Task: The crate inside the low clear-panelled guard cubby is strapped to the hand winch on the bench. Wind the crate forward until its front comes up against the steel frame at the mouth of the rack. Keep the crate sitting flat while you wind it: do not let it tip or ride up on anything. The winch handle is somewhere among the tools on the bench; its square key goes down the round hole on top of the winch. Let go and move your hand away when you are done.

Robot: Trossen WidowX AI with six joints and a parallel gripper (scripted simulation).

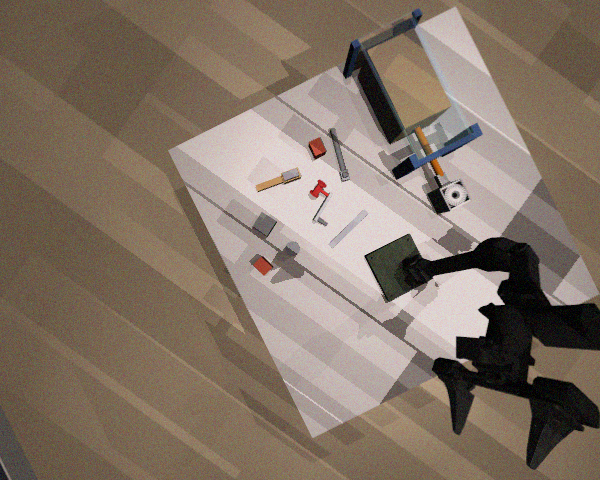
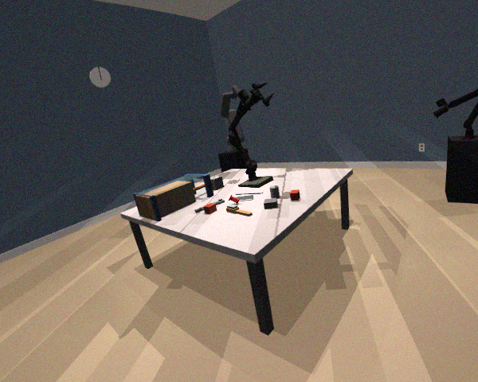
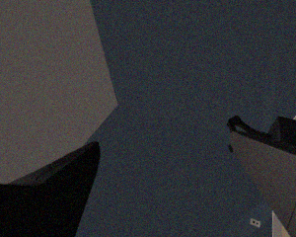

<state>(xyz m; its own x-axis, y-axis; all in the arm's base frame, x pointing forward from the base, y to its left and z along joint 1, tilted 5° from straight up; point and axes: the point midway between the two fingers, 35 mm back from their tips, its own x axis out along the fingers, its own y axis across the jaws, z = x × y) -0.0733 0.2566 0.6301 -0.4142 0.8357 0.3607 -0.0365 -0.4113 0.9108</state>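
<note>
Right now the winch handle is 67 cm below my gripper tip, 45 cm ahead of it and 7 cm to the right of it. Also, from my gripper tip: grey block: 67 cm below, 49 cm ahead, 17 cm to the left; red knob: 66 cm below, 49 cm ahead, 8 cm to the right; flat grey bar: 69 cm below, 31 cm ahead, 11 cm to the right.
</note>
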